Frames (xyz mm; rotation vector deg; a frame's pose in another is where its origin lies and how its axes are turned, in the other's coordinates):
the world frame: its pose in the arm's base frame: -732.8 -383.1 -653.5 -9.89 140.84 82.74
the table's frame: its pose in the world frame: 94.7 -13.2 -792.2 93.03 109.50 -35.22
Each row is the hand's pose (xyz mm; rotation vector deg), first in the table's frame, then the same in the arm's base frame.
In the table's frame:
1: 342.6 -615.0 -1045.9 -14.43 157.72 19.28
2: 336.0 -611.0 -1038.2 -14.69 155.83 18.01
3: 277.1 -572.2 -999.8 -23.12 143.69 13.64
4: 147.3 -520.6 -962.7 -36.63 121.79 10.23
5: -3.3 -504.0 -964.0 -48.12 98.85 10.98
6: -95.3 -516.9 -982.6 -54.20 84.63 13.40
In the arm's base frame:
1: -338.8 -221.1 355.3 -60.07 25.34 70.02
2: -342.1 -226.5 346.5 -58.21 24.00 70.02
3: -372.1 -245.3 274.4 -50.70 12.32 66.17
4: -401.1 -245.1 132.8 -39.96 -8.66 58.85
5: -388.6 -207.7 -13.5 -31.28 -30.56 51.22
6: -356.9 -170.6 -94.7 -27.18 -44.34 46.49

